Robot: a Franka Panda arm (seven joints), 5 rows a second.
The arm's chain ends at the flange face. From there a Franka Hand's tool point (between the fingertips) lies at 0.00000 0.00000 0.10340 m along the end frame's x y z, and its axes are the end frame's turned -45 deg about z.
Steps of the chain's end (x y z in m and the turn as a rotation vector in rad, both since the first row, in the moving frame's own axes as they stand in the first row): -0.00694, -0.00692, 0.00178, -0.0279, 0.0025, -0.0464; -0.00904, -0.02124, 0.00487, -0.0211, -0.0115, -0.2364; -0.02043, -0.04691, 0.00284, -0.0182, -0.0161, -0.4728; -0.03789, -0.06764, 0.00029, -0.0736, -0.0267, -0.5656; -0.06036, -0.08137, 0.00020, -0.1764, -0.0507, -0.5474
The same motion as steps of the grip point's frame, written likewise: -0.00182, -0.00754, 0.00174, -0.0215, -0.0180, -0.0464; 0.00635, -0.02044, 0.00484, -0.0068, -0.0231, -0.2364; 0.01634, -0.04689, 0.00281, -0.0015, -0.0243, -0.4728; 0.01504, -0.06936, -0.00002, -0.0332, -0.0709, -0.5656; 0.00161, -0.08711, -0.00149, -0.0889, -0.1606, -0.5474
